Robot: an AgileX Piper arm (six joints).
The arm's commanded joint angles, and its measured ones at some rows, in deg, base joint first. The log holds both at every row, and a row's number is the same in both.
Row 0, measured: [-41.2, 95.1, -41.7, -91.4, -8.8, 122.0]
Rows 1 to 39, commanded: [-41.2, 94.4, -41.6, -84.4, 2.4, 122.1]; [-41.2, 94.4, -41.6, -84.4, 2.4, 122.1]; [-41.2, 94.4, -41.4, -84.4, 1.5, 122.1]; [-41.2, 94.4, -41.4, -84.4, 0.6, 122.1]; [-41.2, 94.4, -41.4, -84.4, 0.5, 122.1]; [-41.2, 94.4, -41.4, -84.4, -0.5, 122.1]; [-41.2, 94.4, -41.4, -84.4, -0.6, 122.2]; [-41.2, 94.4, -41.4, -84.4, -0.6, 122.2]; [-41.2, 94.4, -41.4, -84.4, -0.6, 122.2]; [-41.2, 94.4, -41.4, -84.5, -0.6, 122.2]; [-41.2, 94.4, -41.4, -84.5, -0.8, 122.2]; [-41.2, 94.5, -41.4, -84.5, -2.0, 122.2]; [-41.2, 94.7, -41.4, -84.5, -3.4, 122.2]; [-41.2, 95.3, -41.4, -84.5, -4.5, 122.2]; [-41.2, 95.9, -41.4, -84.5, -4.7, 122.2]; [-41.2, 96.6, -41.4, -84.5, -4.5, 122.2]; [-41.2, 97.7, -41.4, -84.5, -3.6, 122.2]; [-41.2, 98.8, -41.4, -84.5, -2.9, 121.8]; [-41.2, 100.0, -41.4, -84.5, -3.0, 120.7]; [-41.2, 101.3, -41.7, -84.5, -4.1, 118.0]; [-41.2, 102.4, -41.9, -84.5, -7.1, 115.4]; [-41.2, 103.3, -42.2, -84.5, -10.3, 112.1]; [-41.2, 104.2, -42.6, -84.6, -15.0, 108.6]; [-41.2, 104.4, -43.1, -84.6, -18.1, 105.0]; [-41.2, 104.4, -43.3, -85.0, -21.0, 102.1]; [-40.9, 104.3, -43.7, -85.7, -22.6, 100.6]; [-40.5, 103.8, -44.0, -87.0, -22.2, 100.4]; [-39.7, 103.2, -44.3, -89.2, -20.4, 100.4]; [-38.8, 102.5, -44.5, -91.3, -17.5, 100.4]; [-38.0, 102.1, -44.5, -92.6, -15.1, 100.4]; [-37.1, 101.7, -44.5, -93.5, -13.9, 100.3]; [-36.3, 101.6, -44.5, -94.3, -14.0, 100.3]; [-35.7, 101.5, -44.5, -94.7, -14.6, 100.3]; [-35.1, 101.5, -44.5, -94.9, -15.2, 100.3]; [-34.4, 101.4, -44.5, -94.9, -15.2, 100.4]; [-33.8, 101.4, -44.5, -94.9, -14.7, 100.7]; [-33.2, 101.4, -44.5, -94.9, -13.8, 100.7]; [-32.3, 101.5, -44.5, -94.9, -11.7, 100.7]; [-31.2, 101.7, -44.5, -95.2, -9.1, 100.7]
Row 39, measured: [-34.0, 101.8, -44.4, -94.1, -15.0, 101.0]
